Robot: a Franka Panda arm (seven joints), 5 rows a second.
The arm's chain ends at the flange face. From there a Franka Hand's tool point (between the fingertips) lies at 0.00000 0.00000 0.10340 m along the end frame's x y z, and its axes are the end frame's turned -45 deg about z.
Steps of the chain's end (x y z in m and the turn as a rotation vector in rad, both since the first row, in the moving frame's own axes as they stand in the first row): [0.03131, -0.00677, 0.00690, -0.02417, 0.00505, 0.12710]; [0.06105, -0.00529, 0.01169, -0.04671, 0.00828, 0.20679]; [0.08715, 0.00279, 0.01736, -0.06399, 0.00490, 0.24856]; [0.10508, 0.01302, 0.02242, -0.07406, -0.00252, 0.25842]
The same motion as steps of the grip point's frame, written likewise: [0.02540, 0.01939, 0.00687, -0.02066, -0.01352, 0.12710]; [0.04371, 0.04313, 0.01157, -0.03888, -0.02717, 0.20679]; [0.05476, 0.06804, 0.01715, -0.04871, -0.04178, 0.24856]; [0.05889, 0.08796, 0.02214, -0.05059, -0.05415, 0.25842]
